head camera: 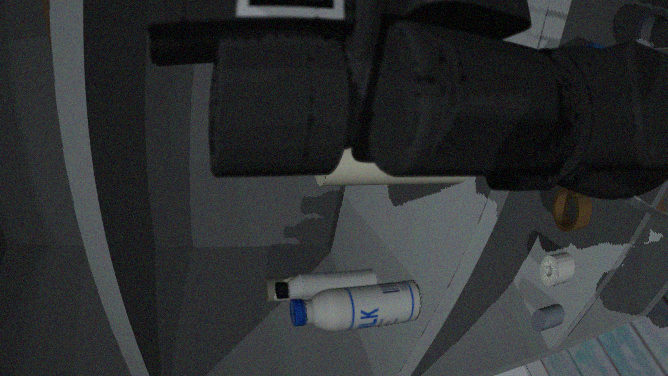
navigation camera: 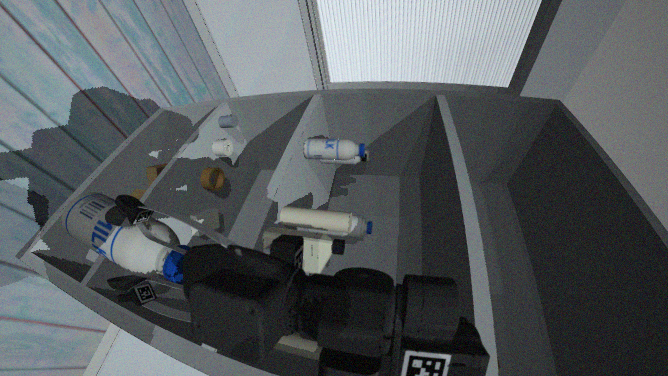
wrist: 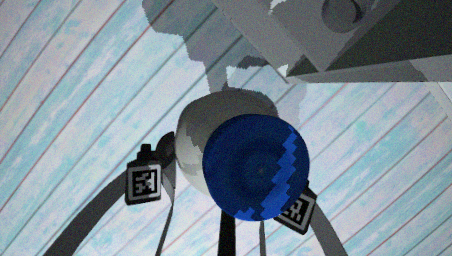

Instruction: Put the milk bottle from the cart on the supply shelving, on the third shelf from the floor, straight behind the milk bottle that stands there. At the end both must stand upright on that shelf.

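Frame: origin at the robot's base, x ahead, y left, z up, level; millimetres.
Seen in the pictures: gripper, between the fingertips: (navigation camera: 116, 244).
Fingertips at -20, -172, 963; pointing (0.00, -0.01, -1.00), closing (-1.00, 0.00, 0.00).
Observation:
Pixels of each thing's top centre, then the offset from my fingertips to it, as dx, dy, dz. Level surfaces: height alone.
- held milk bottle, centre of its top: (wrist: 205, 200) (navigation camera: 185, 255) +5, -17, +99
- third shelf, height of its surface: dz +28
- white bottle with a black cap, centre of its top: (head camera: 276, 290) (navigation camera: 366, 157) +217, -720, +204
- cream cylinder, centre of its top: (head camera: 319, 161) (navigation camera: 350, 222) +4, -401, +206
- blue-capped bottle, centre of its top: (navigation camera: 371, 227) -41, -635, +248
- cream jug, centre of its top: (navigation camera: 343, 257) -62, -323, +207
- orange ring, centre of its top: (head camera: 565, 209) (navigation camera: 217, 179) +92, -583, -379
- white roll, centre of its top: (head camera: 549, 271) (navigation camera: 228, 147) +230, -620, -369
- grey cylinder, centre of its top: (head camera: 538, 320) (navigation camera: 234, 121) +350, -630, -359
The held milk bottle (navigation camera: 132, 246) (wrist: 197, 150), white with a blue cap, is in my gripper (navigation camera: 125, 248) (wrist: 222, 160), which is shut on it. In the navigation view it shows at lower left, in front of the lower shelves; in the wrist view planked floor lies beneath it. The other milk bottle (head camera: 332, 310) (navigation camera: 322, 148) stands upright on the third shelf (head camera: 400, 220) (navigation camera: 295, 175). A white bottle with a black cap (head camera: 335, 280) (navigation camera: 345, 161) stands close by it, partly hidden. My arm and wrist hide much of the head view; the gripper does not show there.
A cream cylinder (head camera: 350, 172) (navigation camera: 315, 220), a blue-capped bottle (navigation camera: 360, 227) and a cream jug (navigation camera: 317, 255) stand farther along that shelf, near my wrist. The shelf below holds an orange ring (head camera: 572, 210) (navigation camera: 212, 178), a white roll (head camera: 557, 268) (navigation camera: 222, 148) and a grey cylinder (head camera: 547, 317) (navigation camera: 227, 121).

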